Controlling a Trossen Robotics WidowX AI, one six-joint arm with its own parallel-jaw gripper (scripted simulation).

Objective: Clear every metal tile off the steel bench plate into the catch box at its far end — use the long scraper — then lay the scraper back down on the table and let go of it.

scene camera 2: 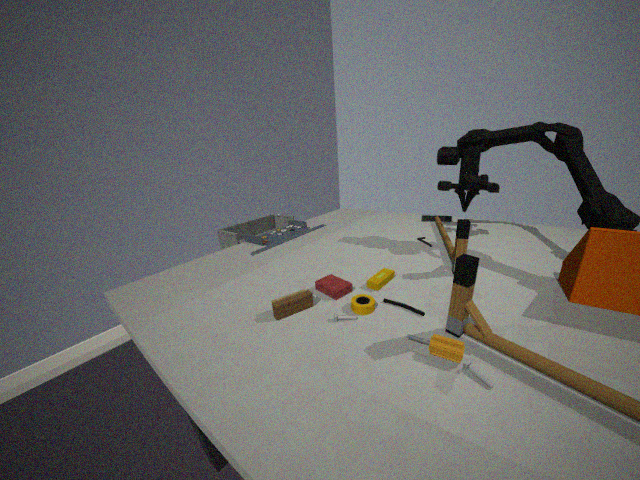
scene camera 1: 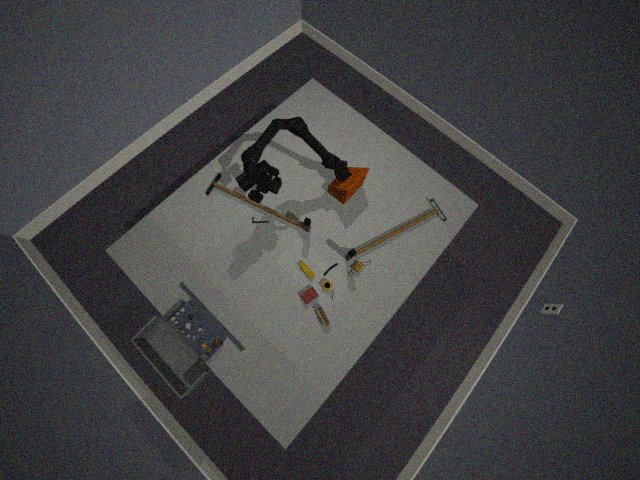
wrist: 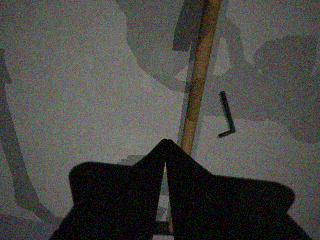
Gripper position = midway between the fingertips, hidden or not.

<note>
My gripper [scene camera 2: 464,211] is shut and holds nothing. Further things: a long scraper [scene camera 2: 463,226] and a wooden block [scene camera 2: 287,305].
My gripper also shows in the wrist view [wrist: 166,143]. The wrist view misses the wooden block: it is out of frame.
</note>
